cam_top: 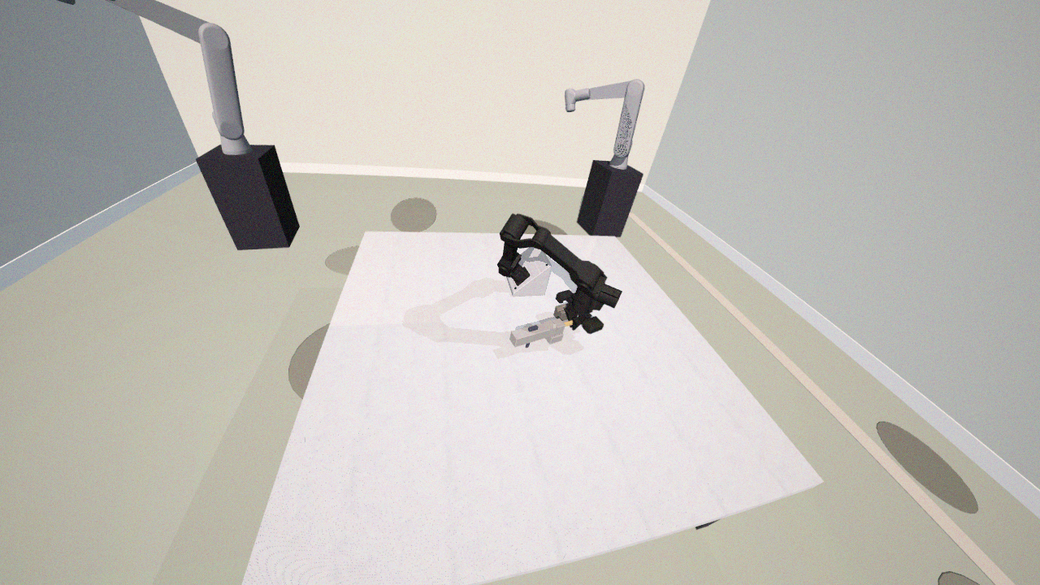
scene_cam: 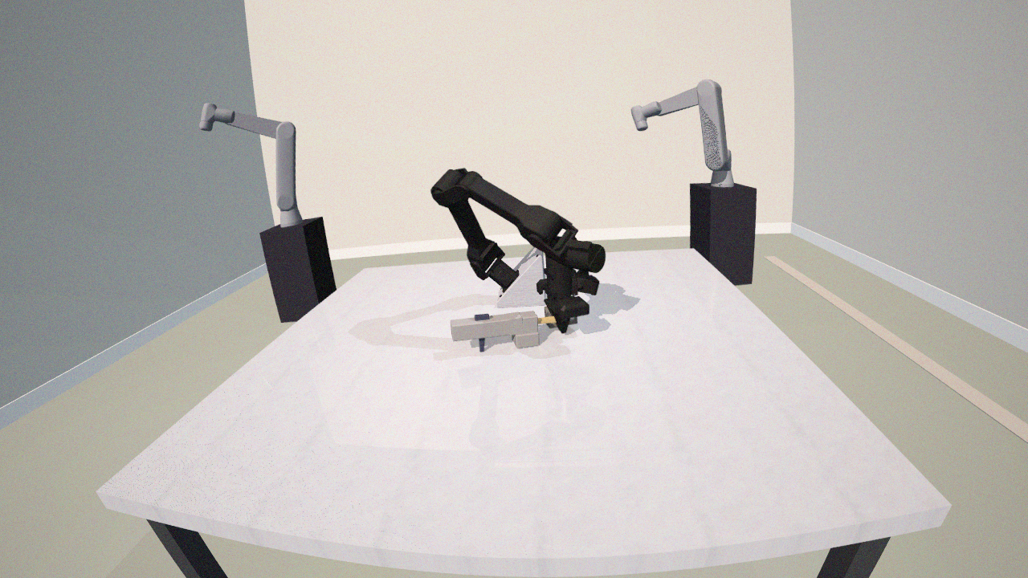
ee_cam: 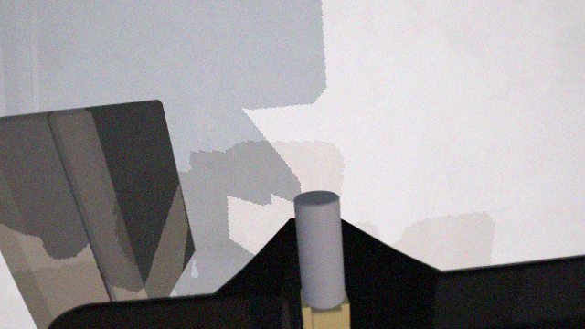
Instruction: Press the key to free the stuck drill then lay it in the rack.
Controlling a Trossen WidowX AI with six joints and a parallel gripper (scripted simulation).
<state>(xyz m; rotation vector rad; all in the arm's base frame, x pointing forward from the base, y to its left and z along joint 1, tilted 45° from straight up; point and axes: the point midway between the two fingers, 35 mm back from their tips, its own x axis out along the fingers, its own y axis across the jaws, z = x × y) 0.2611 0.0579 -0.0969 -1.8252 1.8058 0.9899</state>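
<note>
The drill is 1 cm ahead of my gripper tip, 4 cm to the right of it and 4 cm above it. From my gripper tip the other things lie so: rack 8 cm behind, 1 cm above; light grey housing 3 cm ahead, 14 cm to the right, 3 cm above; dark key 4 cm ahead, 17 cm to the right, 4 cm above.
</note>
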